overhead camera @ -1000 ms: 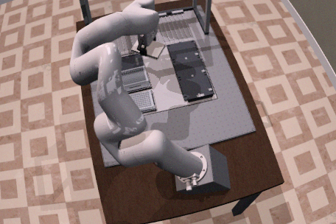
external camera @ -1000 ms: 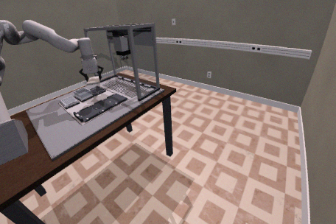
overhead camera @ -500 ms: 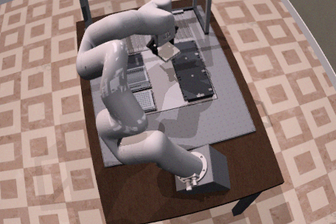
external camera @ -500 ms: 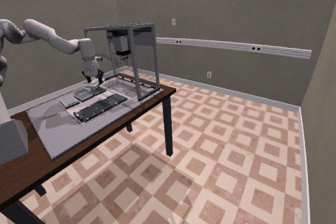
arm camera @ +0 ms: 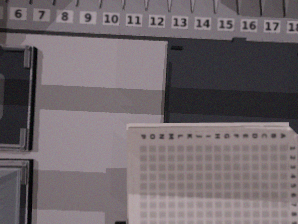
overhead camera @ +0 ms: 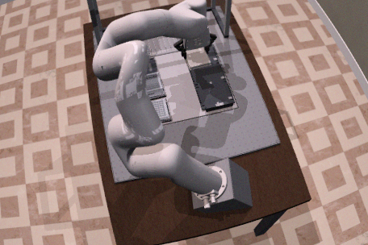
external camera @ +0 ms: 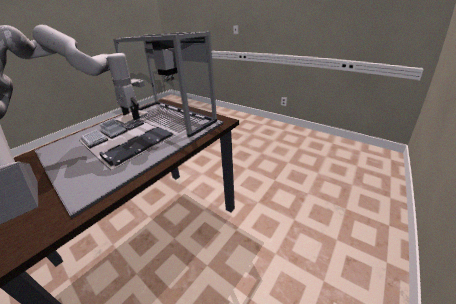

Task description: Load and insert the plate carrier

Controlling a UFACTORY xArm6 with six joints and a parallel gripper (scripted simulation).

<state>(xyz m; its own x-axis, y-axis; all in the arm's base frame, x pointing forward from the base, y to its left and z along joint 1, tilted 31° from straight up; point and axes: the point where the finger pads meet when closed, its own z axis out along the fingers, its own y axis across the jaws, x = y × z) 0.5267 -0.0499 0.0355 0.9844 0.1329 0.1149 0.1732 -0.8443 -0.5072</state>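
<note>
Right now my hand is 20 mm past the carrier PC7, 50 mm to the left of it and 120 mm above it. Also, from my hand: dark head (300 mm ahead, 120 mm to the left, 210 mm above); 96-well plate C15 (170 mm behind, 200 mm to the left, 120 mm below).
</note>
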